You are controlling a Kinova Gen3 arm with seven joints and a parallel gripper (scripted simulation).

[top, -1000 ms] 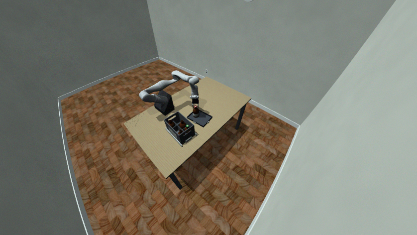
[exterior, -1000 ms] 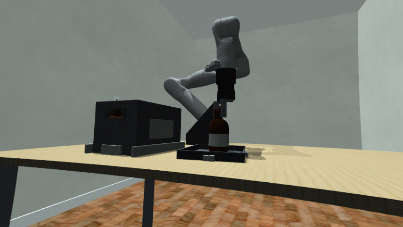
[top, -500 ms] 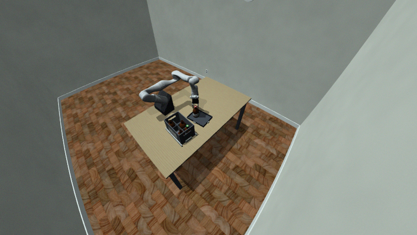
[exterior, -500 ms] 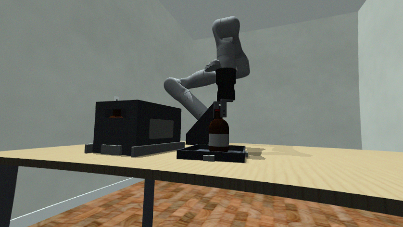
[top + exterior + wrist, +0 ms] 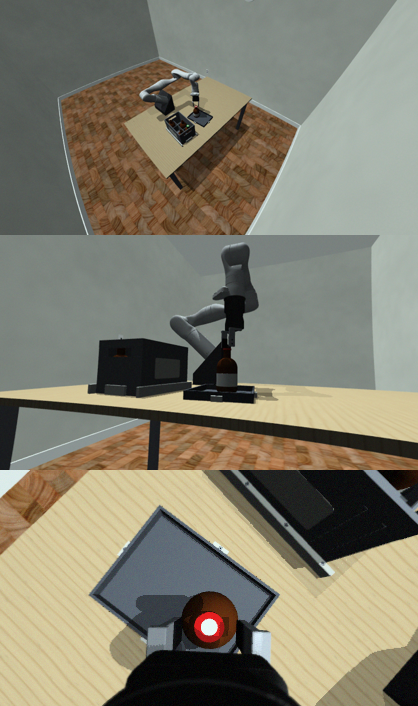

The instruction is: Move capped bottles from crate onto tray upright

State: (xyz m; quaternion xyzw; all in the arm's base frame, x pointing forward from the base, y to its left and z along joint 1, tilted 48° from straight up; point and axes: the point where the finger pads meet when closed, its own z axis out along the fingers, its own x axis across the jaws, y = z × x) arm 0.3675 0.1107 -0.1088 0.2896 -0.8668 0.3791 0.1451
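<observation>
My gripper is now 27 cm to the left of the green-capped bottle, 13 cm short of it and 9 cm above it. From my hand the other things lie so: black tray: 17 cm below, 6 cm ahead; then dark crate: 30 cm to the right, 10 cm below, 4 cm ahead.
</observation>
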